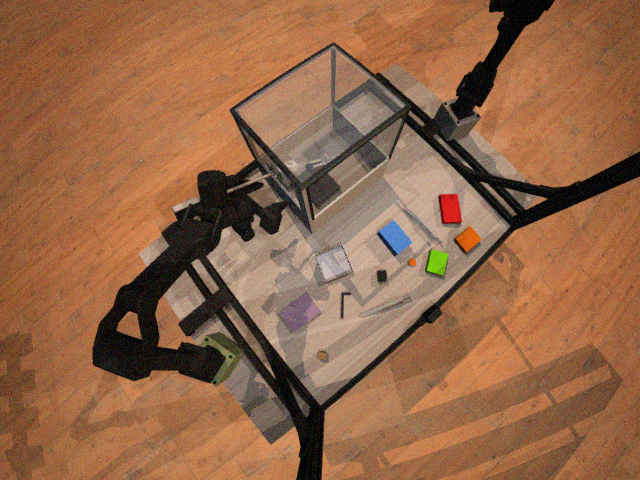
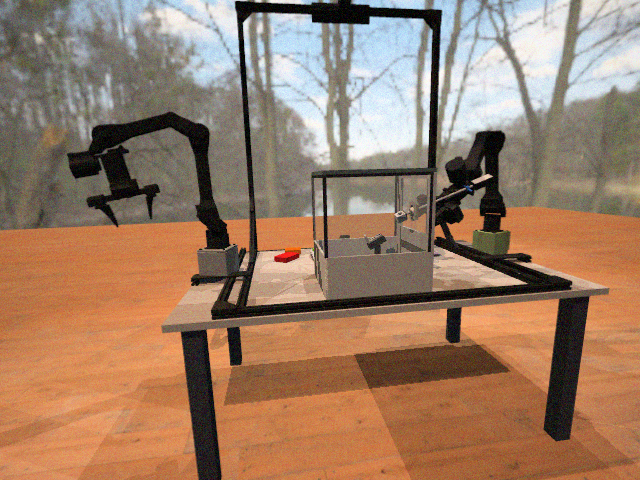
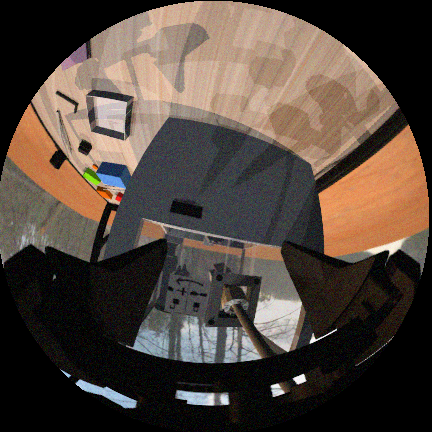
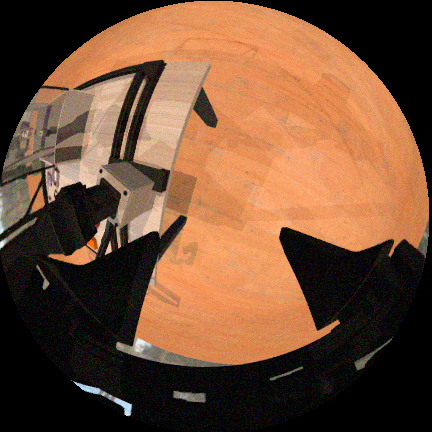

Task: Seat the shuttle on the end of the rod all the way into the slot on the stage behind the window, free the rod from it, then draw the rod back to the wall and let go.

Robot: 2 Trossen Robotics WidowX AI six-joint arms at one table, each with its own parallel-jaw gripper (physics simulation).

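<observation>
The pale rod slants through a pivot in the dark side wall of the glazed box. Its outer end is raised, with a blue mark on it. A small light block, seemingly the shuttle, is at its inner end, high inside the box. A tilted grey piece on a post, seemingly the stage, stands lower and apart from it; its slot is unclear. My left gripper is open outside that wall, the rod showing between its spread fingers, ungripped. My right gripper is open and empty, off the table.
On the table are a blue block, a red block, an orange block, a green block, a clear tray and a purple pad. Black rails edge the table. The glazed box's top frame stands high.
</observation>
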